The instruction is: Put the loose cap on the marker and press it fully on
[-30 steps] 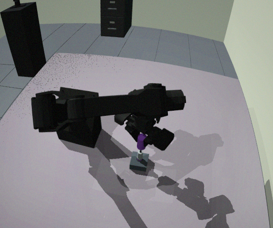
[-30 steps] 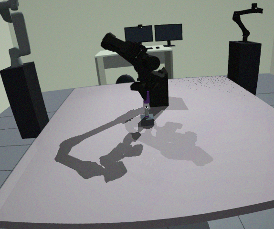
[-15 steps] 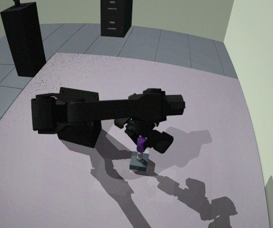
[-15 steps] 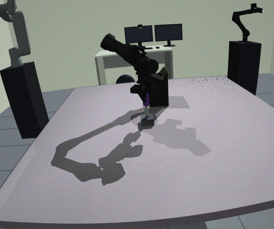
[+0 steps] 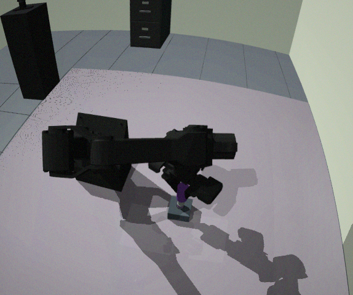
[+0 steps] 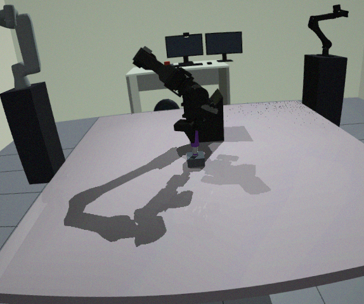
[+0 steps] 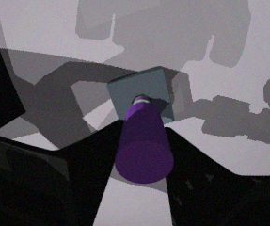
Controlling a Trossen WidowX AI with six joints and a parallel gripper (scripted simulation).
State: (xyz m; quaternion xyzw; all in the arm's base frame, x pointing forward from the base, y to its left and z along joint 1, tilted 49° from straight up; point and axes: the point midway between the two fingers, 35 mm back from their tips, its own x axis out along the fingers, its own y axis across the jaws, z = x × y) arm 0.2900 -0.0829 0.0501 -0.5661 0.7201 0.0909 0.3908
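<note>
The purple marker cap lies 10 mm above my gripper tip.
</note>
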